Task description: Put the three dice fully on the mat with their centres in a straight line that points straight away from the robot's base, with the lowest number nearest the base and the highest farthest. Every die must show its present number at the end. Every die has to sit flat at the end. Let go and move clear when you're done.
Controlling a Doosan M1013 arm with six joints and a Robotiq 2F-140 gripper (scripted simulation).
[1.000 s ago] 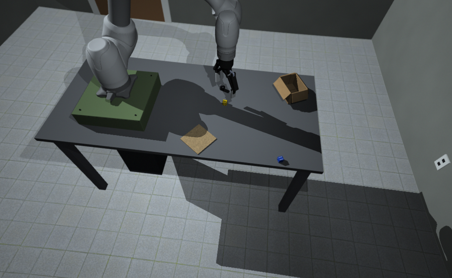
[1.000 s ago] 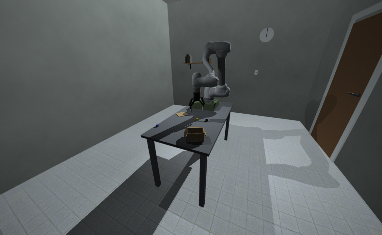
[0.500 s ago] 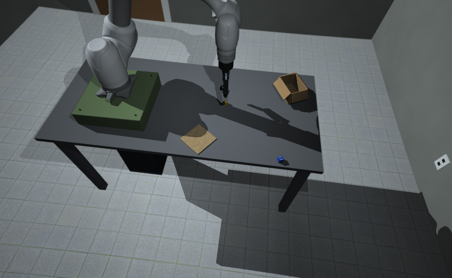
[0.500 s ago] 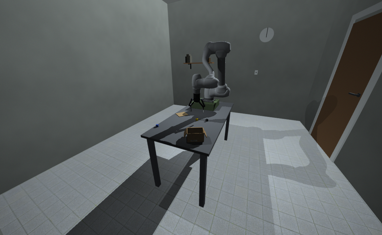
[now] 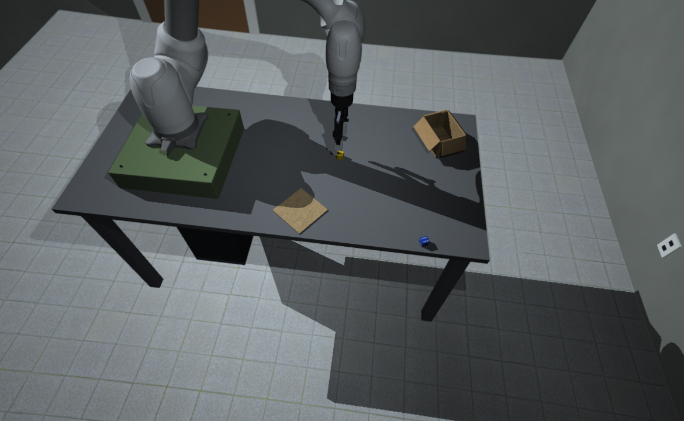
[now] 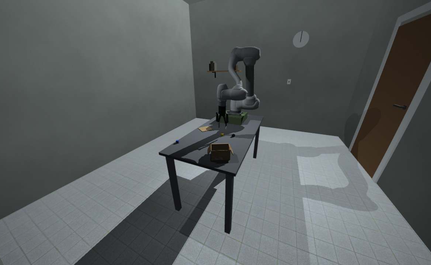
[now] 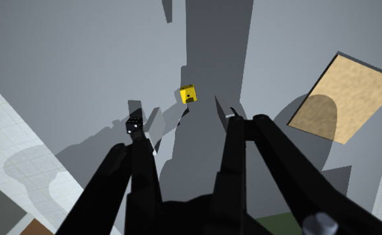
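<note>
Right now my hand is 100 mm above the yellow die. From my hand the other things lie so: tan mat: 270 mm to the right, 120 mm below, 120 mm behind; then cardboard box: 390 mm ahead, 140 mm to the left, 70 mm below; then black die: 120 mm to the left, 100 mm below, 30 mm behind.
</note>
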